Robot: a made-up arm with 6 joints.
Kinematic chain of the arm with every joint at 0, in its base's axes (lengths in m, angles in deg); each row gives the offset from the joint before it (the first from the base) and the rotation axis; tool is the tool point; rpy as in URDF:
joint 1: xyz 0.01 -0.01 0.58 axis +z
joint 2: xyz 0 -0.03 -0.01 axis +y
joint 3: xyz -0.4 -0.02 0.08 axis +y
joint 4: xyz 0.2 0.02 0.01 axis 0.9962 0 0.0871
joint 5: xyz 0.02 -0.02 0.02 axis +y
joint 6: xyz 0.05 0.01 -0.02 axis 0.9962 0 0.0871
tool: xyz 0.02 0.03 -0.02 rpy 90 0 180
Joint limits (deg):
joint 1: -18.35..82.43
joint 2: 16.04..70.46
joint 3: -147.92..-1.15
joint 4: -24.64..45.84
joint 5: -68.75..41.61
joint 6: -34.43..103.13
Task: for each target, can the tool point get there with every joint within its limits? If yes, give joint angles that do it. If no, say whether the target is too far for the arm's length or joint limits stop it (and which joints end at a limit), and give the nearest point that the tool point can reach.
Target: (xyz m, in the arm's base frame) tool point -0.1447 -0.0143 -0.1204
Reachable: no: joint limits stop it (at a limit: joint 2, joint 3, joint 6) | nearest point -0.1361 -0.0141 0.6410 | short by 0.761 m
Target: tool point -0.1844 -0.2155 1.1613
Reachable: yes | joints 43.05 37.42 -116.67 10.10 -28.55 69.01
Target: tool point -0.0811 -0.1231 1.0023
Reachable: yes | joints 41.92 21.90 -61.53 34.88 9.39 82.83
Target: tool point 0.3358 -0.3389 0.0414
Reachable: no: joint limits stop it (at a limit: joint 1, joint 2, joint 3, joint 4, joint 5, joint 6) | nearest point 0.0472 -0.1623 0.6465 | short by 0.693 m
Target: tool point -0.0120 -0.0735 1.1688
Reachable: yes | joints 67.22 48.59 -106.22 22.63 19.58 62.27
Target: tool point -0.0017 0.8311 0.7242
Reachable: no: too far | nearest point 0.0561 0.2263 0.8900 | short by 0.630 m
